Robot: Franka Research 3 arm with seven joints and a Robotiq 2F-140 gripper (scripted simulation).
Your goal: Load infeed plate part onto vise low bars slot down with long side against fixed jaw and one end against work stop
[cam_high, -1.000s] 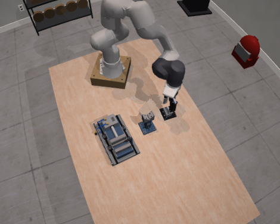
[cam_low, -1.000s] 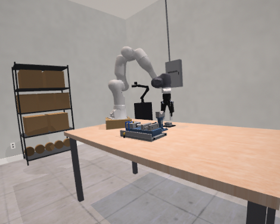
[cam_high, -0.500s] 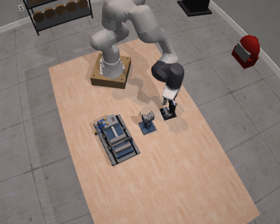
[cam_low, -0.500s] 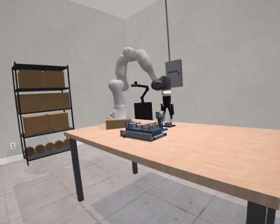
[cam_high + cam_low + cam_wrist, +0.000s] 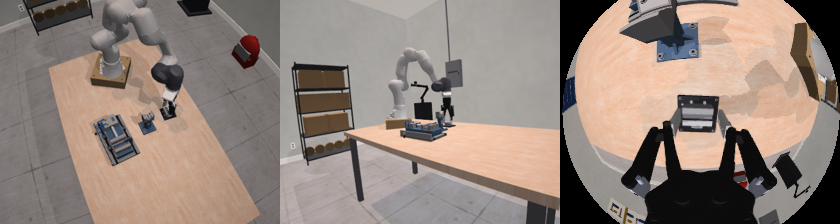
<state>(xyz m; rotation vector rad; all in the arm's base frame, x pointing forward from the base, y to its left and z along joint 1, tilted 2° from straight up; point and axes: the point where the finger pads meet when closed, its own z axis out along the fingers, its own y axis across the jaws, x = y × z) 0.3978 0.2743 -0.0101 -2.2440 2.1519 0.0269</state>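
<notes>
The part is 30 mm below my hand. From my hand the other things lie so: vise (370 mm to the right, 90 mm ahead, 20 mm below); then black infeed plate (50 mm below, 10 mm to the left).
</notes>
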